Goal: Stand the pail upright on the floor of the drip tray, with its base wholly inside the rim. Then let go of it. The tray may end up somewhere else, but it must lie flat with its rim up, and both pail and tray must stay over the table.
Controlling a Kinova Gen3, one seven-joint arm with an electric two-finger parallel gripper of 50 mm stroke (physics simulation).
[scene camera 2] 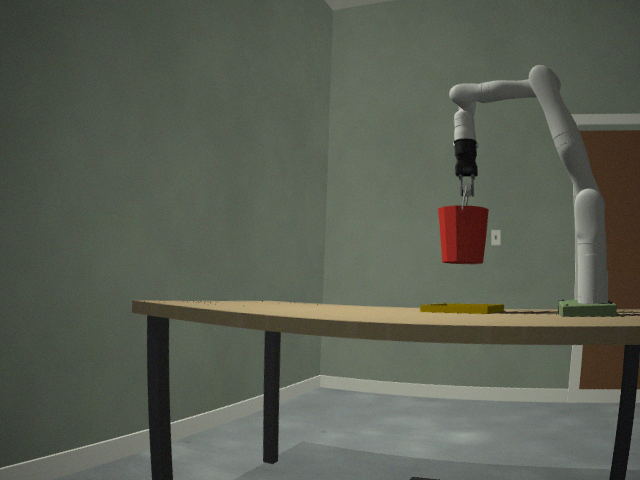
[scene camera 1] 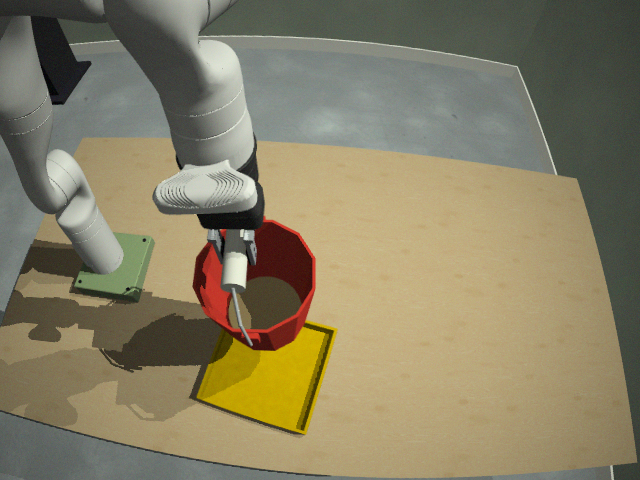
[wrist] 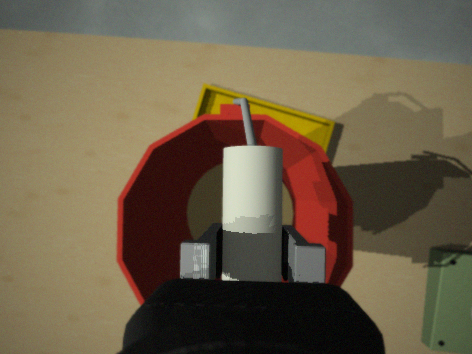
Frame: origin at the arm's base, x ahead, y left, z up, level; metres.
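Seen in the pictures: gripper, fingertip midpoint: (scene camera 2: 467,195) (scene camera 1: 238,257) (wrist: 251,242); arm's base, link origin: (scene camera 2: 592,302) (scene camera 1: 106,258).
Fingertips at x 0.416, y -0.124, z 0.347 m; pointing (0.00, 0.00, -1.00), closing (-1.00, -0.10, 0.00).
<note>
Offsets run from my fingertips to a thing's middle. Level surfaces: height alone.
The red pail (scene camera 1: 286,253) (scene camera 2: 462,235) (wrist: 150,210) hangs nearly upright in the air, its mouth up and its base clearly above the tray's height in scene camera 2. My gripper (scene camera 1: 235,255) (scene camera 2: 467,193) (wrist: 251,242) is shut on the white grip @[0.001 m left, 0.000 m ahead, 0.021 m up] (scene camera 1: 234,276) (wrist: 252,185) of the pail's handle. The yellow drip tray @[0.061 m right, 0.013 m ahead, 0.373 m down] (scene camera 1: 268,382) (scene camera 2: 462,308) (wrist: 295,121) lies flat on the table, rim up. In scene camera 1 the pail overlaps the tray's far edge; in the wrist view it hides much of the tray. How far the base is over the tray cannot be told exactly.
The wooden table @[0.385 m down] (scene camera 1: 439,310) (scene camera 2: 336,320) (wrist: 60,175) carries the tray and the arm's green base plate (scene camera 1: 136,258) (scene camera 2: 586,310) (wrist: 450,300), which is left of the tray in scene camera 1. The table's near edge runs below the tray there.
</note>
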